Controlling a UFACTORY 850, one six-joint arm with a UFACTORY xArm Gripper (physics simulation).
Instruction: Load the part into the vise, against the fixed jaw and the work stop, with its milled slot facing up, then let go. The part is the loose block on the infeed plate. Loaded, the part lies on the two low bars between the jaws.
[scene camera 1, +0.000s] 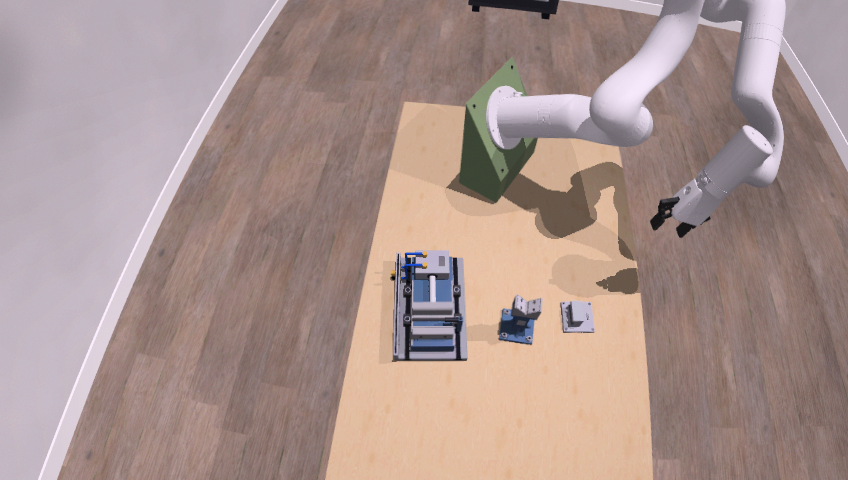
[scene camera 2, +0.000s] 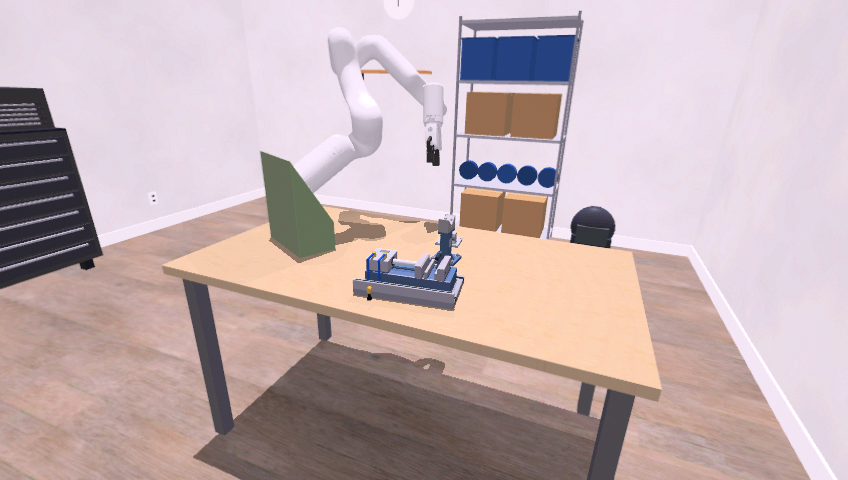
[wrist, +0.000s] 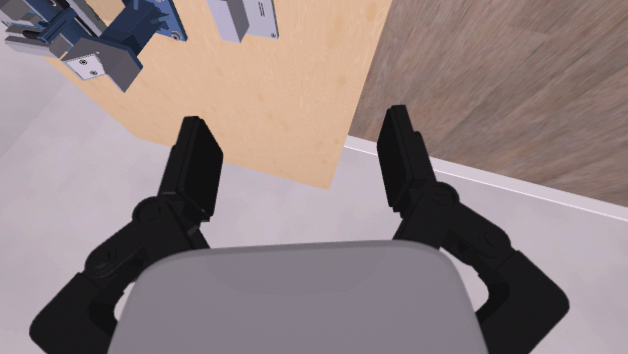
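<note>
The part (scene camera 1: 576, 312) (wrist: 232, 21), a light grey block, stands on the infeed plate (scene camera 1: 587, 325) (wrist: 266, 21) at the table's right in the scene camera 1 view. Which way its slot faces is too small to tell. The vise (scene camera 1: 432, 343) (scene camera 2: 404, 291) is at the left, with the moving jaw (scene camera 1: 432, 308) (scene camera 2: 423, 265) on the rod side and the fixed jaw (scene camera 1: 432, 332) (scene camera 2: 443, 268) apart from it. The work stop (scene camera 1: 457, 321) is beside the jaw gap. My gripper (scene camera 1: 670, 226) (scene camera 2: 433, 160) (wrist: 297, 130) is open and empty, high up beyond the table's right edge, away from the part.
A blue stand (scene camera 1: 515, 334) (scene camera 2: 445, 247) (wrist: 131, 27) with an angled grey cradle (scene camera 1: 527, 306) (wrist: 116, 66) rises between the vise and the infeed plate. The green arm mount (scene camera 1: 482, 160) (scene camera 2: 297, 220) stands at the table's back. Blue hoses sit at the vise's rear end.
</note>
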